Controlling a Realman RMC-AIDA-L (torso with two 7-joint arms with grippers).
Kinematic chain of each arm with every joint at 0, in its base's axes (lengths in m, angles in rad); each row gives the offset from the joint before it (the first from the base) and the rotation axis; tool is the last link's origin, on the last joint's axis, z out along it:
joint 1: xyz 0 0 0.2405 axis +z
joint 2: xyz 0 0 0 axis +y
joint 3: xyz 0 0 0.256 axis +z
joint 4: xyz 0 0 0 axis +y
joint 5: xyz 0 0 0.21 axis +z
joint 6: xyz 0 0 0 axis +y
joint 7: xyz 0 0 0.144 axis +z
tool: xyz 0 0 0
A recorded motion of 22 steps. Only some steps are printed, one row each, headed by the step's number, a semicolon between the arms.
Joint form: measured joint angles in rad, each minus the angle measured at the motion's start. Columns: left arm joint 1, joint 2, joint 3, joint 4, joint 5, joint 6, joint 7; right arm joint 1, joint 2, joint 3, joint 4, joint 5, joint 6, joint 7.
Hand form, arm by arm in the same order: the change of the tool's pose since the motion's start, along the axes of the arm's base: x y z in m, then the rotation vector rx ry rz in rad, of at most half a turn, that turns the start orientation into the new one. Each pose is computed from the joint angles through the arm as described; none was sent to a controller.
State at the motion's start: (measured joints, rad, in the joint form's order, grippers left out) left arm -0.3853 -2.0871 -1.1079 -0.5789 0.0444 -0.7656 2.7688; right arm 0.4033 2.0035 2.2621 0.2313 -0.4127 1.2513 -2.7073
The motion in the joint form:
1: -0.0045 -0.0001 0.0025 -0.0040 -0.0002 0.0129 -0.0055; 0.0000 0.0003 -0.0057 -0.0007 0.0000 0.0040 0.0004
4: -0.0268 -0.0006 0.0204 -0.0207 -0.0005 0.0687 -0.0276; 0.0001 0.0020 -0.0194 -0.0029 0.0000 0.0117 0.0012
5: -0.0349 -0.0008 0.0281 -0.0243 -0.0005 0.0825 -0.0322; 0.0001 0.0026 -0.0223 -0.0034 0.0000 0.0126 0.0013
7: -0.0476 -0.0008 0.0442 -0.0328 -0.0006 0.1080 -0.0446; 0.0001 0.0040 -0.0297 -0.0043 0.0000 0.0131 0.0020
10: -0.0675 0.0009 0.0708 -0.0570 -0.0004 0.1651 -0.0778; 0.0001 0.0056 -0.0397 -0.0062 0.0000 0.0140 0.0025
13: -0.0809 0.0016 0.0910 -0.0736 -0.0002 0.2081 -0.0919; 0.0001 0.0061 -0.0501 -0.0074 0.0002 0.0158 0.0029
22: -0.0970 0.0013 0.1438 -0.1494 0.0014 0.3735 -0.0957; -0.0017 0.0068 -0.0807 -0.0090 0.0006 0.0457 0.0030
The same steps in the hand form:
1: 0.0013 0.0013 -0.0010 -0.0055 0.0017 0.0041; -0.0010 0.0000 -0.0010 -0.0037 -0.0016 0.0056
4: 0.0081 0.0060 -0.0068 -0.0341 0.0142 0.0150; -0.0032 -0.0001 -0.0040 -0.0141 -0.0041 0.0171
5: 0.0106 0.0072 -0.0089 -0.0433 0.0196 0.0134; -0.0036 -0.0001 -0.0048 -0.0167 -0.0043 0.0188
7: 0.0152 0.0085 -0.0129 -0.0624 0.0270 0.0126; -0.0043 -0.0001 -0.0067 -0.0238 -0.0046 0.0219
10: 0.0231 0.0111 -0.0192 -0.0968 0.0353 0.0233; -0.0053 -0.0001 -0.0094 -0.0336 -0.0055 0.0257
13: 0.0280 0.0123 -0.0241 -0.1186 0.0513 0.0283; -0.0064 -0.0001 -0.0114 -0.0423 -0.0078 0.0309
22: 0.0384 0.0116 -0.0380 -0.1635 0.1317 0.0560; -0.0122 -0.0013 -0.0153 -0.0569 -0.0198 0.0680

